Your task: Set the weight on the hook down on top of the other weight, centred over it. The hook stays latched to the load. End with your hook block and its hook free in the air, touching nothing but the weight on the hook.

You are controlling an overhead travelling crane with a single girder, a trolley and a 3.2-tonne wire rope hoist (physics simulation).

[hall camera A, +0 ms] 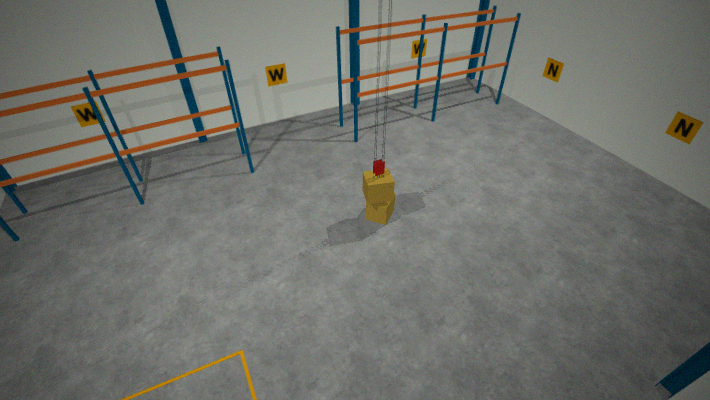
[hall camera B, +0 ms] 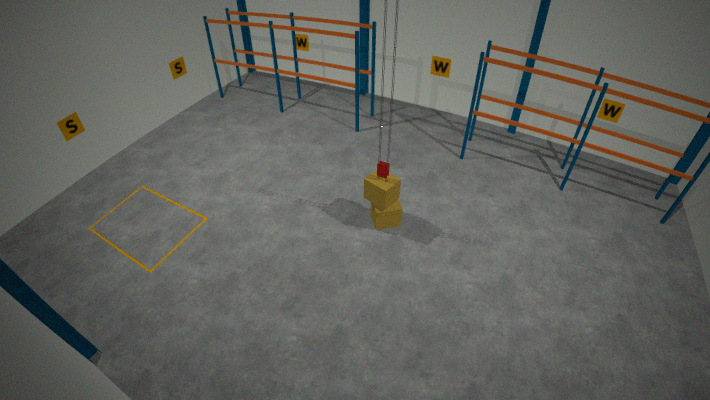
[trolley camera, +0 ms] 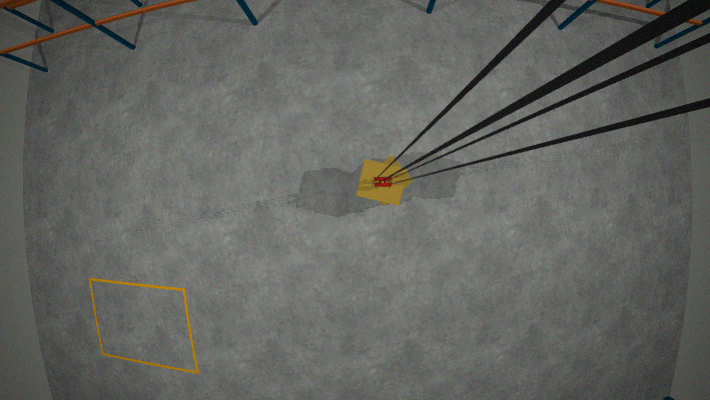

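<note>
My red hook block (hall camera A: 379,167) (hall camera B: 383,169) (trolley camera: 383,182) hangs on the ropes, its hook latched to the upper yellow weight (hall camera A: 378,192) (hall camera B: 382,192) (trolley camera: 392,196). This weight looks level and is directly above part of the lower yellow weight (hall camera A: 378,214) (hall camera B: 387,218) (trolley camera: 407,180), which stands on the floor. The two are turned differently. In the trolley view corners of the lower one show at the top, right and bottom, most at the right; its left corner is hidden. In hall camera B the upper one sits a little to the left. Whether they touch, I cannot tell.
Blue and orange racks stand along the W wall, one rack (hall camera A: 438,72) (hall camera B: 277,67) and another rack (hall camera A: 114,125) (hall camera B: 584,137). A yellow outlined square (hall camera B: 178,202) (trolley camera: 137,284) is marked on the floor, away from the weights.
</note>
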